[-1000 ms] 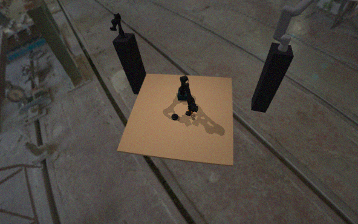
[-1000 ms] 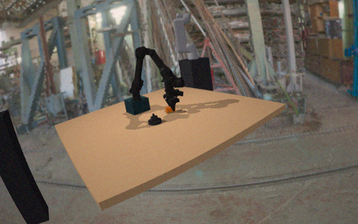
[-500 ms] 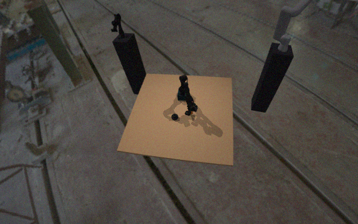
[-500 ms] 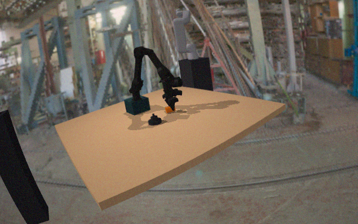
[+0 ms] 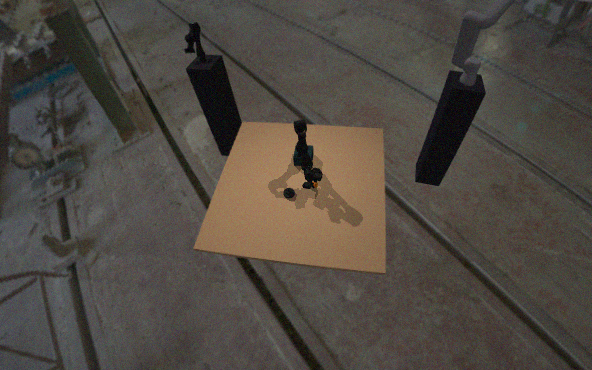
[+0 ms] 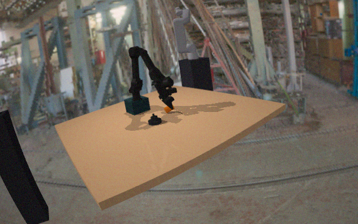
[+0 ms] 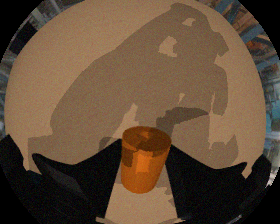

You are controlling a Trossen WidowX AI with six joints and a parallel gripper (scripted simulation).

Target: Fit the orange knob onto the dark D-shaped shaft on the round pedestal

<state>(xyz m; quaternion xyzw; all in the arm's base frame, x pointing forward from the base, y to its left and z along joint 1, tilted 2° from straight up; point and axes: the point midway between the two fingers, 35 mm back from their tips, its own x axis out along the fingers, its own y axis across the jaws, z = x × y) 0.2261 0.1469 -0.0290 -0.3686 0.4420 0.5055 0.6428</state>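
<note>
Right now the pedestal is 180 mm to the right of my gripper tip, 100 mm ahead of it and 10 mm above it. Also, from my gripper tip: orange knob: 20 mm to the right.
</note>
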